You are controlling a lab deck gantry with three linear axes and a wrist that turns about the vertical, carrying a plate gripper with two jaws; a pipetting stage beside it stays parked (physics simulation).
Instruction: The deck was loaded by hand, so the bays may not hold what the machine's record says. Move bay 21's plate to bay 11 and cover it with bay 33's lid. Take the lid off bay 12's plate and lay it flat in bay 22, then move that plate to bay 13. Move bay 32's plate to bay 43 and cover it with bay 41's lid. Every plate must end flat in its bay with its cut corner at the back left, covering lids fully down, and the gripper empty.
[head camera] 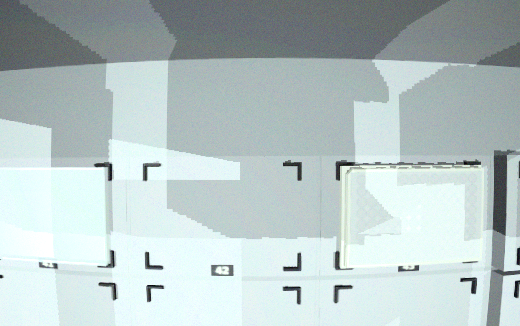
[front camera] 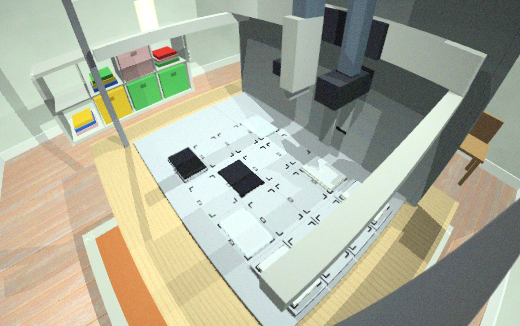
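Where they show: gripper, fingertip midpoint: (front camera: 333, 136); robot's base at its link origin: (front camera: 168, 160).
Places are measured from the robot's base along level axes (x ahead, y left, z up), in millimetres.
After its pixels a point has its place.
Note:
My gripper (front camera: 348, 116) is raised near the back of the deck, with no plate or lid below it. Its jaws blend into the grey background but look apart and empty. It does not show in the head view. A pale plate (front camera: 323, 175) @(x 402, y 350, z 14 mm) (head camera: 415, 215) @(x 389, y 366, z 14 mm) lies flat in bay 43, its wells faintly visible and its cut corner at the back left. A pale lid (front camera: 260, 126) @(x 72, y 365, z 8 mm) (head camera: 52, 215) @(x 78, y 364, z 8 mm) lies flat in bay 41. A black-topped plate (front camera: 187, 164) @(x 79, y 40, z 17 mm) sits in bay 11. A flat black lid (front camera: 241, 177) @(x 235, y 150, z 8 mm) lies in bay 22. A white plate (front camera: 247, 232) @(x 402, y 43, z 14 mm) lies in bay 13.
A long pale beam (front camera: 365, 200) @(x 621, y 35, z 400 mm) crosses above the deck's right side, partly hiding pale items (front camera: 274, 259) @(x 508, y 41, z 29 mm) there. The parked pipetting stage (front camera: 301, 55) hangs beside the gripper. A grey post (front camera: 95, 70) @(x -207, y -100, z 322 mm) stands at the left. Corner marks surround the bays.

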